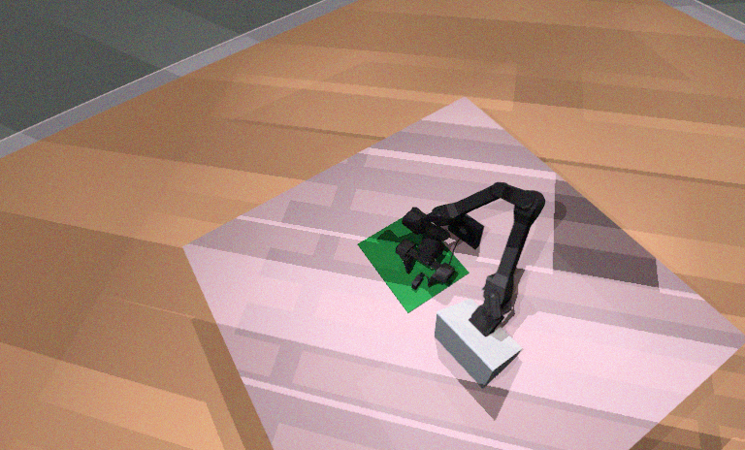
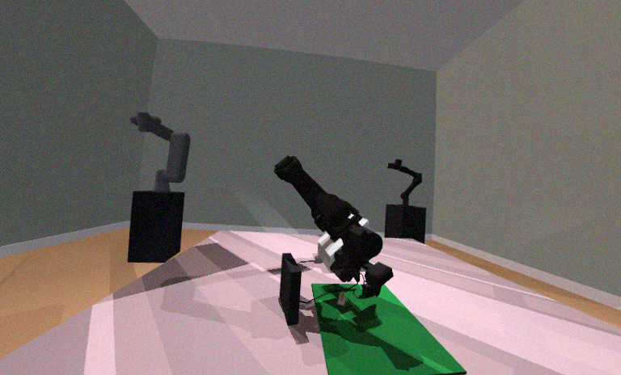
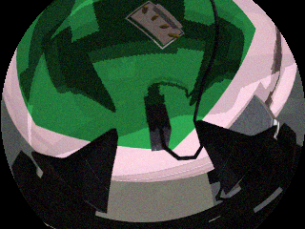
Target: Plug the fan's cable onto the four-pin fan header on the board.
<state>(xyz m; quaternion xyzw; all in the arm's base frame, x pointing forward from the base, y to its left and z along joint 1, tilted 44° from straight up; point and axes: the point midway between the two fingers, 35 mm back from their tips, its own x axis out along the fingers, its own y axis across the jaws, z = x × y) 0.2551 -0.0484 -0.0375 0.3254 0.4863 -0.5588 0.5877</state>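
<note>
The black plug is 10 mm to the left of my gripper tip and 10 mm below it. From my gripper tip the other things lie so: four-pin header: 20 mm ahead, 80 mm to the right, 30 mm below; then green board: 80 mm ahead, 40 mm to the right, 40 mm below; then black fan: 20 mm ahead, 220 mm to the right, 30 mm above.
</note>
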